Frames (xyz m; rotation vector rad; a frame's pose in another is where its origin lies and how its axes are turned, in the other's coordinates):
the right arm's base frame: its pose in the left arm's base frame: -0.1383 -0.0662 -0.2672 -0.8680 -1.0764 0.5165
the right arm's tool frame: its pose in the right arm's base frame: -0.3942 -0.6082 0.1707 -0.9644 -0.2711 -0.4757
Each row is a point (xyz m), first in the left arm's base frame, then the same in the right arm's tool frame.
Working: the left arm's base frame: its pose in the right arm's tool frame: 0.3481 0.6880 0.2355 1.3276 1.7640 0.3497

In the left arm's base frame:
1: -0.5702 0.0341 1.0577
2: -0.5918 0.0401 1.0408
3: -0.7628 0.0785 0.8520
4: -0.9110 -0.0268 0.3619
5: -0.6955 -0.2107 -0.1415
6: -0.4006 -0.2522 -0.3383
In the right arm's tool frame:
1: 1.2122 -0.0844 -0.0836
2: 1.2040 -0.0966 -0.0597
3: 1.0906 -0.1816 0.1555
4: 0.6526 -0.2219 0.4379
5: 0.1375 0.0311 0.5042
6: -0.0543 0.3274 0.4511

